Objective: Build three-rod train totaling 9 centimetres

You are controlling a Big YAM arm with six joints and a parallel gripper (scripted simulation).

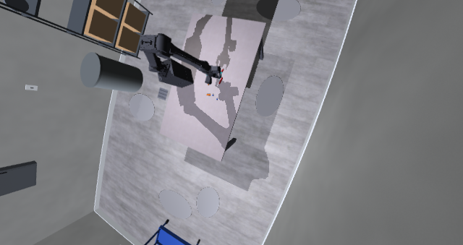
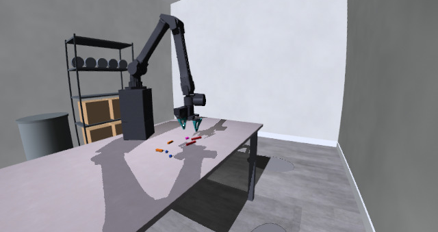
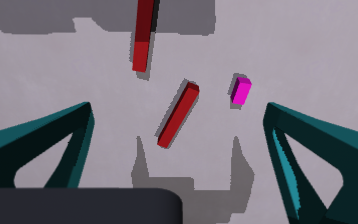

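The magenta rod is 8 cm below my hand, 5 cm behind it and 2 cm to the left of it.
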